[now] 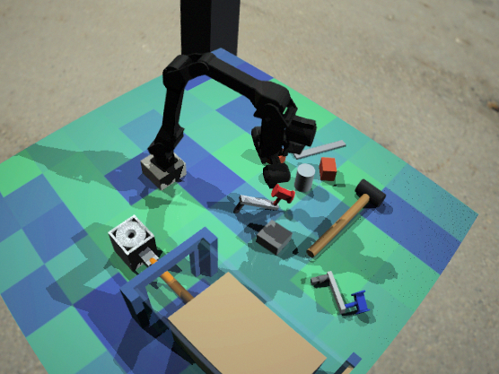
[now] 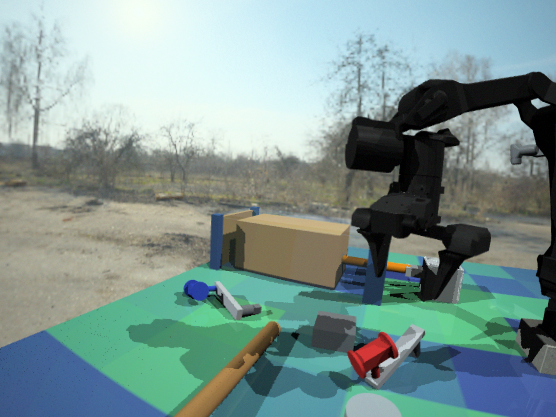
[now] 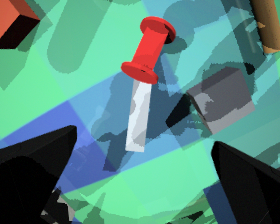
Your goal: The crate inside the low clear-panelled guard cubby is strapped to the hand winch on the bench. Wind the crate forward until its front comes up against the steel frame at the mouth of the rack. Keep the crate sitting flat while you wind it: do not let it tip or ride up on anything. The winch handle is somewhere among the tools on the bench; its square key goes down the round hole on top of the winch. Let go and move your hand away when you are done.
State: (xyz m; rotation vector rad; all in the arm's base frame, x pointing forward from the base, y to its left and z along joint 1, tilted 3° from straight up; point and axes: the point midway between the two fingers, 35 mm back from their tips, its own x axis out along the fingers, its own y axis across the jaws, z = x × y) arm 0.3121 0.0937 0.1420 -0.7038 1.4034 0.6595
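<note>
Now: the red-knobbed crank 11 cm below my gripper tip. From my gripper tip the other things lie so: grey block 13 cm below, 9 cm ahead, 7 cm to the right; red knob 10 cm below, 4 cm to the left, 3 cm ahead; grey bar 33 cm to the left, 14 cm below, 1 cm behind.
</note>
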